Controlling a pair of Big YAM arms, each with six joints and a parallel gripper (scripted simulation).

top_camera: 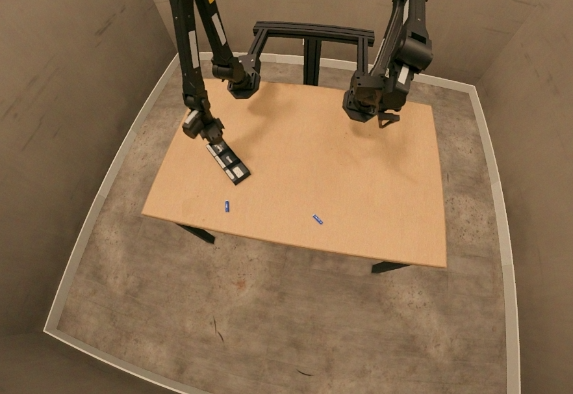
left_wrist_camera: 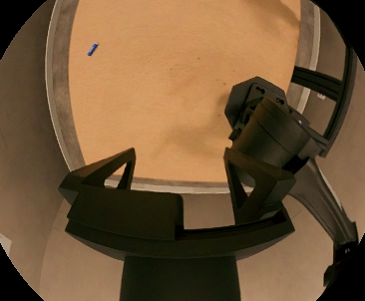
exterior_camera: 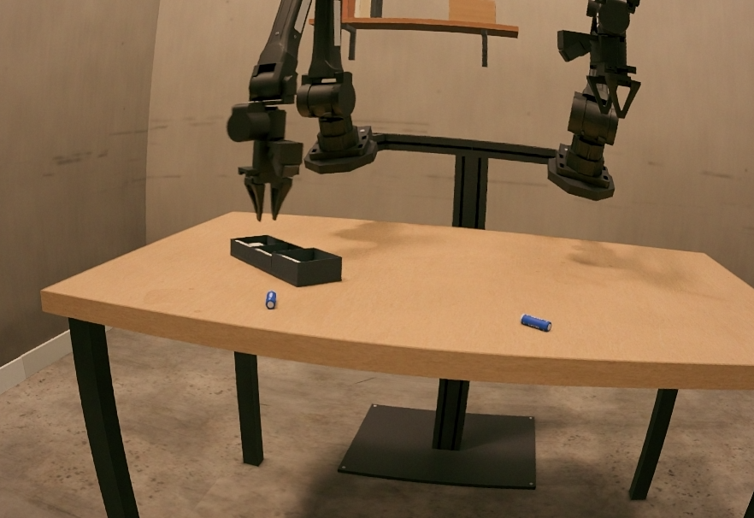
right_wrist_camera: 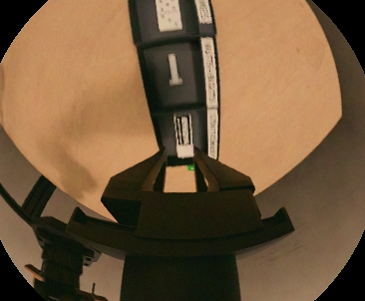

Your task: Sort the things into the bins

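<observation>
Right now my right hand is 7 cm above the green die, 6 cm to the left of it and 3 cm past it. The rest, counted from my right hand: eraser (7 cm below, 2 cm to the right, 1 cm behind); black bin tray (6 cm to the left, 6 cm below, 5 cm ahead); white bolt (7 cm below, 6 cm to the left, 4 cm ahead).
</observation>
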